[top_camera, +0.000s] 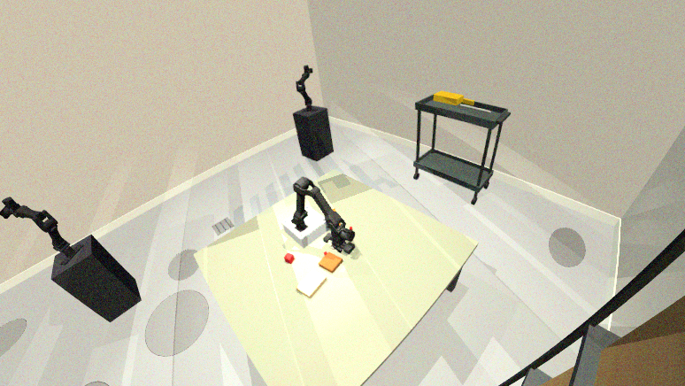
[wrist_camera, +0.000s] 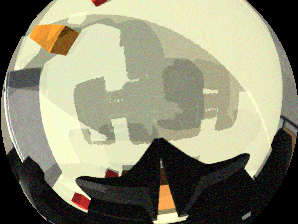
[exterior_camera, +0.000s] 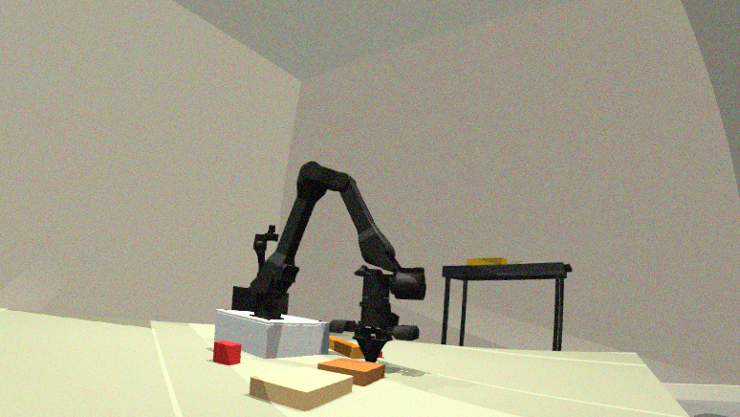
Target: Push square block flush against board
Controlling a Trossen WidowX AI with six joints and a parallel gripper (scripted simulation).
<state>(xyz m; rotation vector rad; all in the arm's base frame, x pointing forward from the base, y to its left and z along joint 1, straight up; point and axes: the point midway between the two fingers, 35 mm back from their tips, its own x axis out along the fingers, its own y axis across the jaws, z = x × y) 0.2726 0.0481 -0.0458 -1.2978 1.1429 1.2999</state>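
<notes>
My gripper tip is 1 cm short of the square orange block, 9 cm to the left of it and 1 cm below it. Round my gripper tip: orange piece (19 cm behind, 17 cm to the left, 1 cm above); tan block (3 cm ahead, 26 cm to the right, 1 cm above).
</notes>
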